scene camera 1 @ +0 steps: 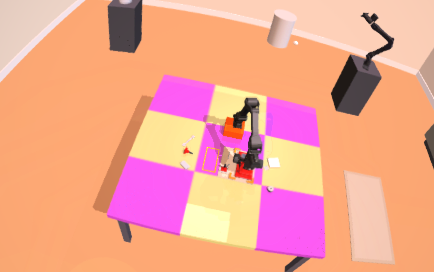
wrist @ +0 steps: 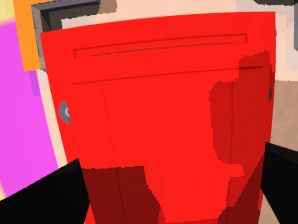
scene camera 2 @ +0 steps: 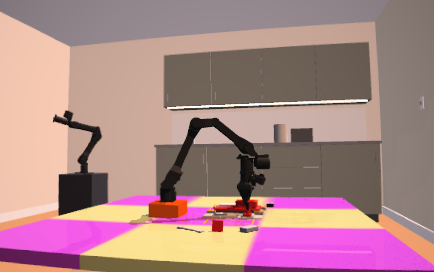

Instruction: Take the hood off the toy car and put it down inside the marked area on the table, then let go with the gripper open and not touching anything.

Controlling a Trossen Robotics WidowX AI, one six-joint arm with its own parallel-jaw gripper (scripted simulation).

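Here in the wrist view, a red hood point(wrist: 183, 126) is held by my gripper point(wrist: 171, 158).
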